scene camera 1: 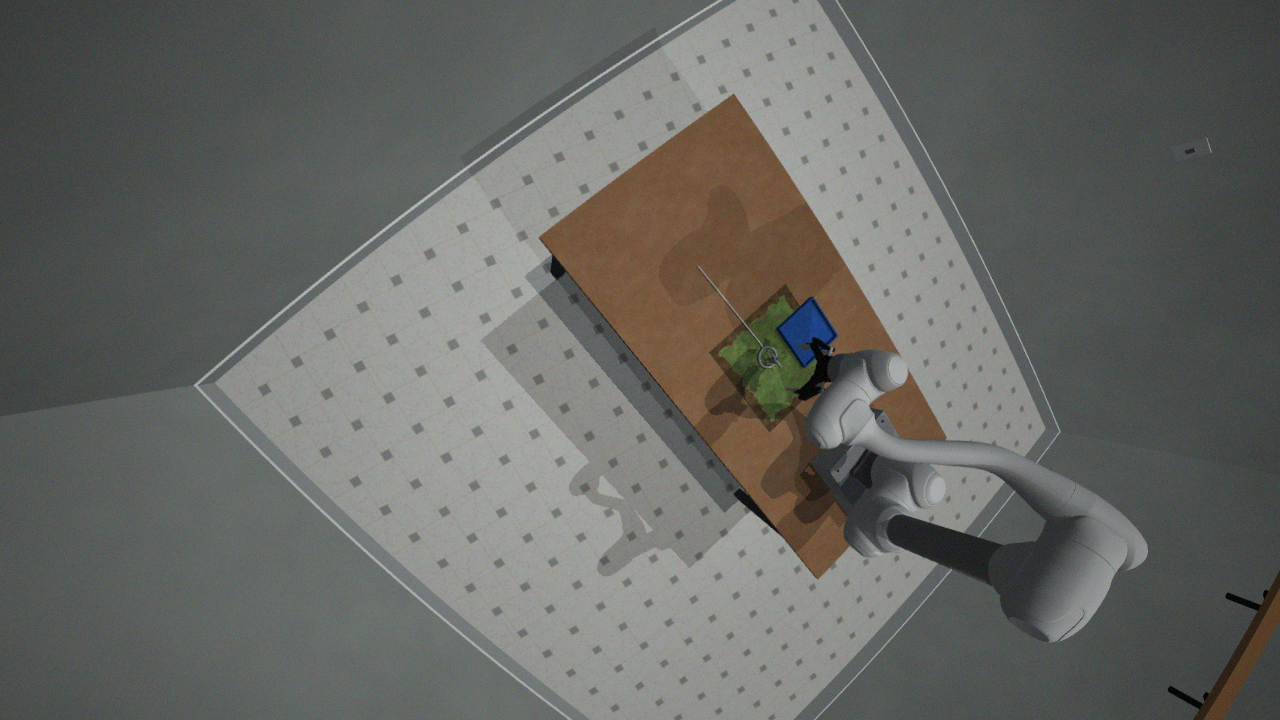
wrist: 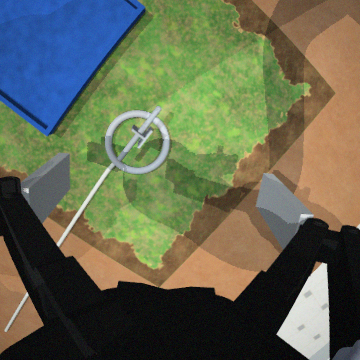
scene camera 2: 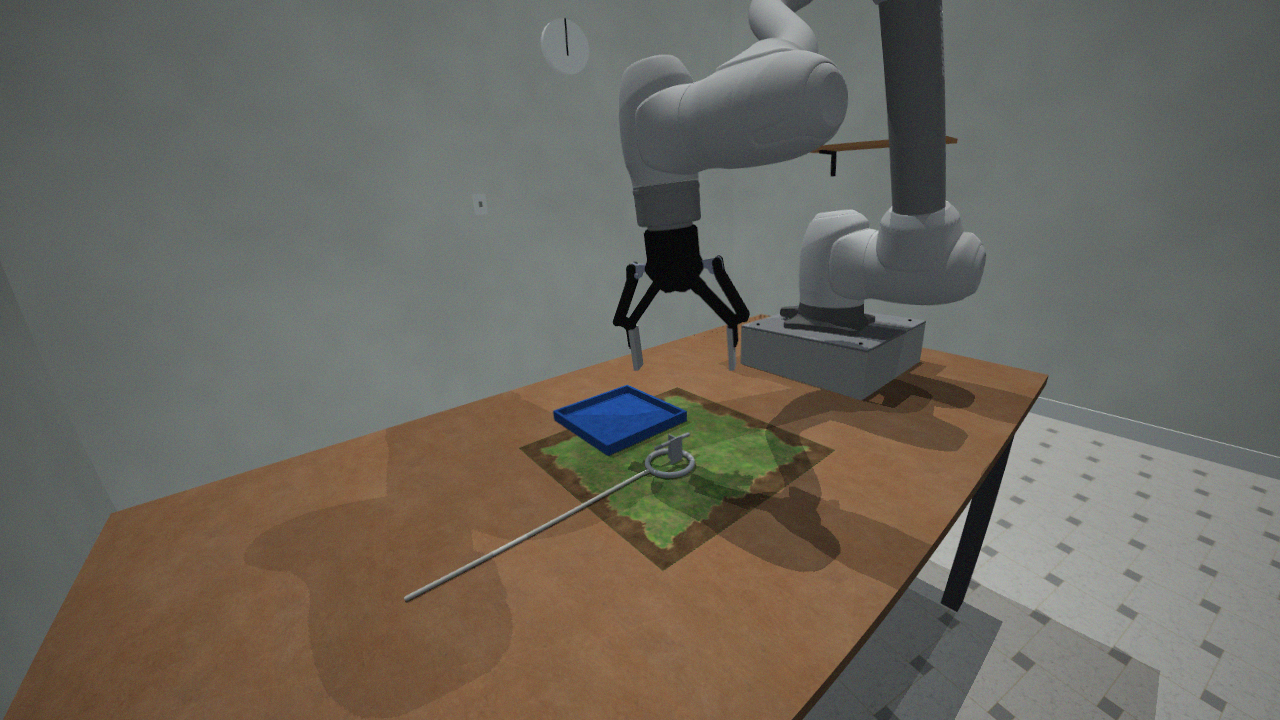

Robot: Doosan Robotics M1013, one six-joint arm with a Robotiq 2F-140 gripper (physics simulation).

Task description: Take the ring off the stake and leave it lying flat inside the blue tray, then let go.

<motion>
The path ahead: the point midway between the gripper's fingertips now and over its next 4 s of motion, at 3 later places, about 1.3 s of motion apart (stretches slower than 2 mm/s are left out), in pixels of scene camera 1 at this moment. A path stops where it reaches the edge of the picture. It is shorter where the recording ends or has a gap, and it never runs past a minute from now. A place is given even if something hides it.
My gripper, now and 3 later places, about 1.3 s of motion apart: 794, 368; 778, 365; 776, 363; 768, 360
</motion>
